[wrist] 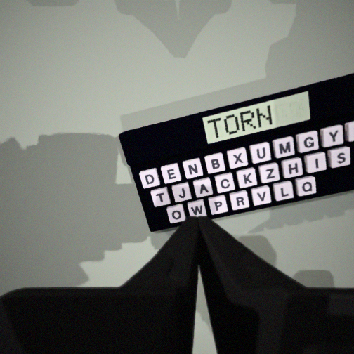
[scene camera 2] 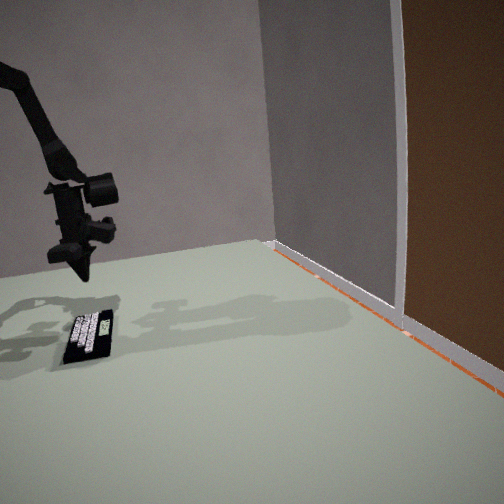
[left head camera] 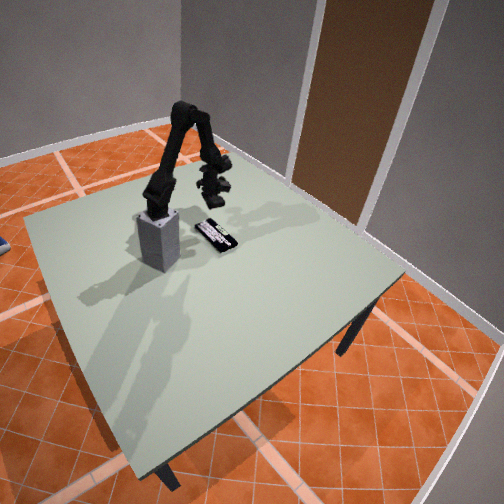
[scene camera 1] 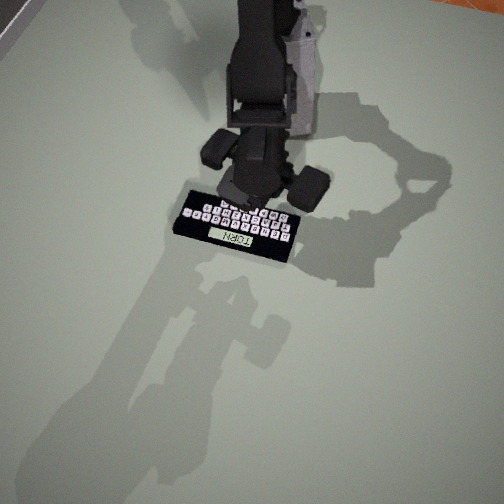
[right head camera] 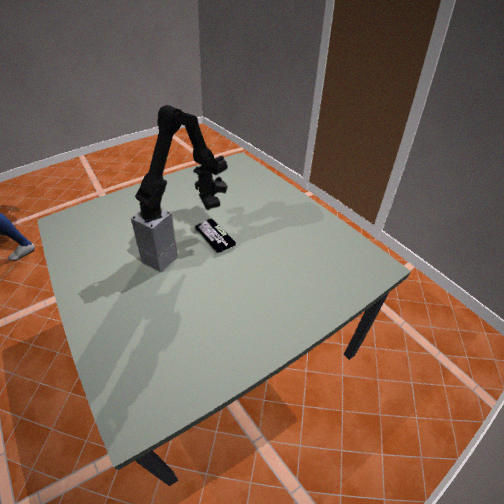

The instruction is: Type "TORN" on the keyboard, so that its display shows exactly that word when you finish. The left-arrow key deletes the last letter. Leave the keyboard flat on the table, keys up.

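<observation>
A black keyboard (left head camera: 204, 233) (right head camera: 228, 244) (scene camera 1: 270, 251) (scene camera 2: 102, 347) (wrist: 165, 140) with several white letter keys lies flat on the table, keys up. Its pale green display (scene camera 1: 230, 237) (scene camera 2: 104, 327) (wrist: 256, 118) reads "TORN". In the wrist view the keys D, E and N (wrist: 193, 168) show in its top row. My gripper (scene camera 2: 86, 280) (wrist: 196, 225) is shut and empty. Its tips hang above the keyboard, clear of the keys, and in the wrist view they overlap the edge below the W key. In scene camera 1 the arm hides part of the key rows.
The arm stands on a grey pedestal (left head camera: 160, 245) (right head camera: 156, 243) (scene camera 1: 301, 85) on the pale green table (left head camera: 260, 310) (right head camera: 260, 310) (scene camera 1: 400, 400) (scene camera 2: 250, 400), beside the keyboard. Shadows of the arm fall across the table top. A person's leg (right head camera: 14, 232) shows at the left edge of the right head view.
</observation>
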